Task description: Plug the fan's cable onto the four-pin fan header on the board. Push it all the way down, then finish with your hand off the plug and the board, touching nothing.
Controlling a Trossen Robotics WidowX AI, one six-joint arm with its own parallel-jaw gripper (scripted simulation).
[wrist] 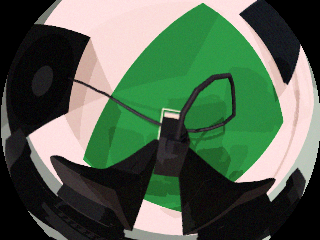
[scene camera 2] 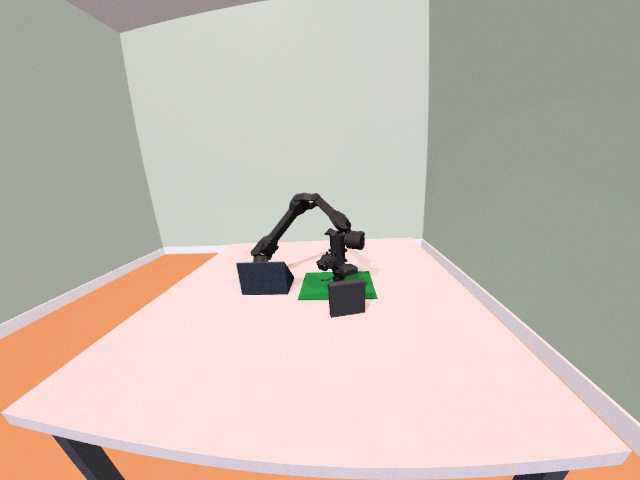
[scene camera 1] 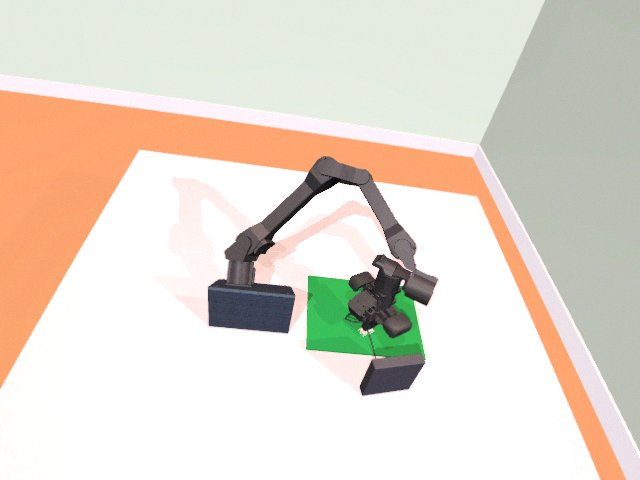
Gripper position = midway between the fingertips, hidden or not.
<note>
I see my gripper [scene camera 1: 370, 323], a dark fan plug [wrist: 170, 158] and a dark fan block [scene camera 1: 397, 373].
My gripper also shows in the wrist view [wrist: 168, 146] and in scene camera 2 [scene camera 2: 339, 283]. The dark fan block is seen too in scene camera 2 [scene camera 2: 346, 298].
</note>
